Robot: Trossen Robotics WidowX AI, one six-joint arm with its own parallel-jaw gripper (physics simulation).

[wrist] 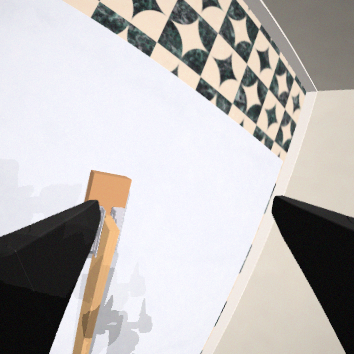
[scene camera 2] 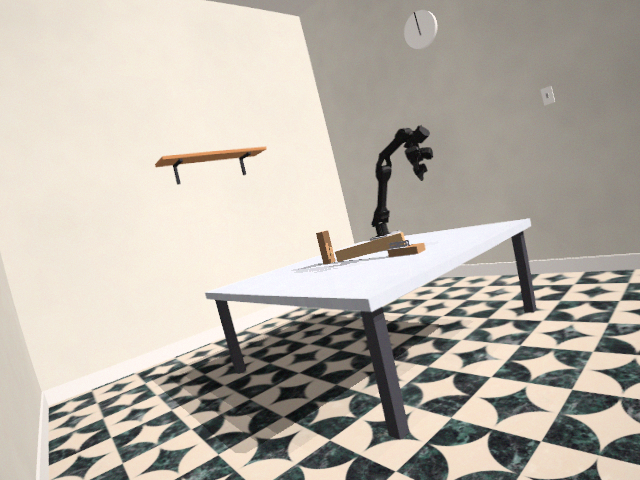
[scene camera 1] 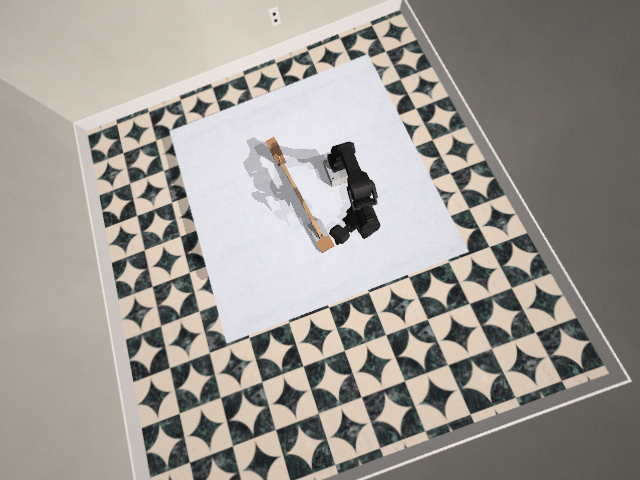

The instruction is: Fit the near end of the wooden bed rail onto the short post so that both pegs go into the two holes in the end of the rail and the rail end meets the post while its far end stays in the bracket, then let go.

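Places are measured from the arm's base along level axes (x ahead, y right, z down), in metres.
Pixels of known places: gripper, fingertip midpoint: [wrist: 187, 206] [scene camera 2: 419, 175]; arm's base, origin of the base link: [scene camera 2: 383, 234] [scene camera 1: 337, 165].
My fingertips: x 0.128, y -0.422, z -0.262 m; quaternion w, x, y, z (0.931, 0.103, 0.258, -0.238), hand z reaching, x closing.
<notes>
Ahead of a thing's pixels: the offset from my fingertips to its middle. "spot": to the spot under its first point. Level surfaces: height alone.
The short wooden post @(spot: dz +0.162, dx +0.149, dy +0.604 m) [scene camera 1: 272, 143] [scene camera 2: 324, 245] stands upright on the table. The wooden bed rail @(dz +0.290, dx +0.111, dy +0.327 m) [scene camera 1: 311, 217] [scene camera 2: 369, 247] [wrist: 101, 265] slopes, with one end low beside the post's foot and the other end higher, at the metal bracket [scene camera 2: 404, 243] [wrist: 118, 215] on a wooden block @(dz +0.324, dx +0.080, dy +0.110 m) [scene camera 1: 324, 244] [scene camera 2: 408, 250] [wrist: 109, 190]. Whether the low end touches the post, and its holes, cannot be made out; the pegs are too small to tell. My gripper [scene camera 1: 339, 234] [scene camera 2: 421, 177] [wrist: 187, 206] is open and empty, high above the table near the bracket end. Its left finger partly hides the bracket in the wrist view.
The white table @(dz +0.342 m) [scene camera 1: 268, 289] [scene camera 2: 289, 286] [wrist: 200, 150] carries the arm's base [scene camera 1: 337, 177] beside the rail. Shadows lie across the table around the rail. A wooden shelf [scene camera 2: 211, 156] and a clock [scene camera 2: 420, 29] are on the walls.
</notes>
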